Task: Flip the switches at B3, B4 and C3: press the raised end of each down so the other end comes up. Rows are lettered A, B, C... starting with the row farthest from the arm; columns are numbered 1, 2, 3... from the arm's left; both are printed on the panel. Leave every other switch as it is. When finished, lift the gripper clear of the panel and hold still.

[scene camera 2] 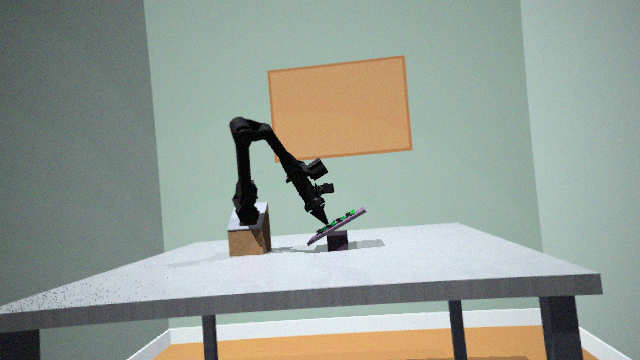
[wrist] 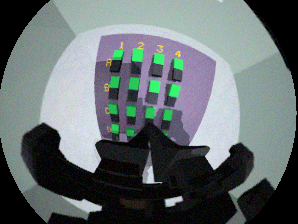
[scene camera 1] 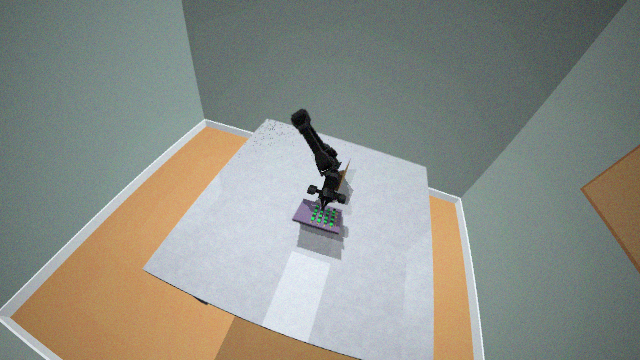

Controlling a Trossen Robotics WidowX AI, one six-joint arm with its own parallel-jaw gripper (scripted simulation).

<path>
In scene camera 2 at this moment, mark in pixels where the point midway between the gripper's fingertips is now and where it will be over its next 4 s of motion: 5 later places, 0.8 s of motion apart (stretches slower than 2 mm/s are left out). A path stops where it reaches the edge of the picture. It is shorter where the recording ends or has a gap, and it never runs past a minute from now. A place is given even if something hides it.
The gripper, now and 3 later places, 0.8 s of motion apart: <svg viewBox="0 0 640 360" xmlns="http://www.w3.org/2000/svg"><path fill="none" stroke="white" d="M327 224L327 225L324 221L325 204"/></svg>
</path>
